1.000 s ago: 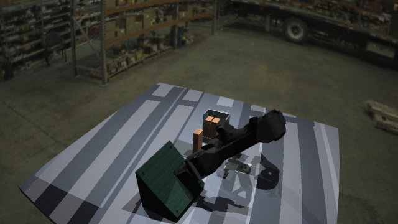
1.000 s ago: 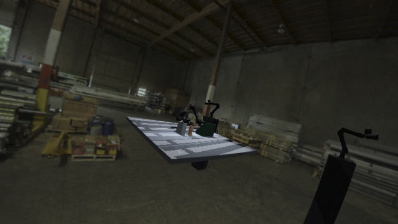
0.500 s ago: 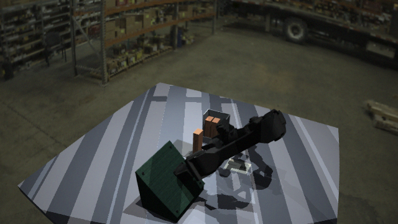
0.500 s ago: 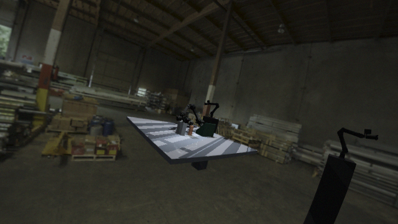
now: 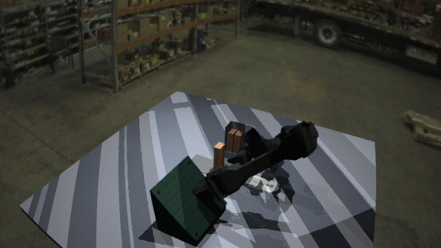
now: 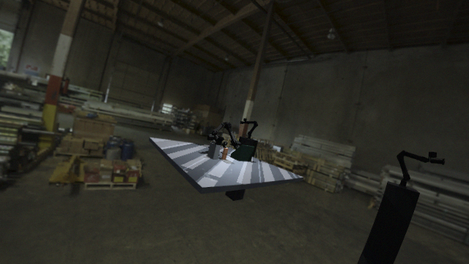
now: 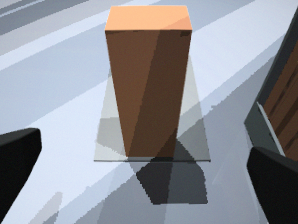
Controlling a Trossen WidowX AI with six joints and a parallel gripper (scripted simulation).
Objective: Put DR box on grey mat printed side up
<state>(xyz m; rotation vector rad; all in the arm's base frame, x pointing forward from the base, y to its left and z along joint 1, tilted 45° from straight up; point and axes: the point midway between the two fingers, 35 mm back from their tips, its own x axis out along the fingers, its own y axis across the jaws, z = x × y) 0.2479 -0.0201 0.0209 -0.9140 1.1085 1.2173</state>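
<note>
My gripper tip is 10 mm short of the grey mat, 120 mm to the right of it and 90 mm above it. Round my gripper tip: white card 140 mm to the right, 90 mm below.
</note>
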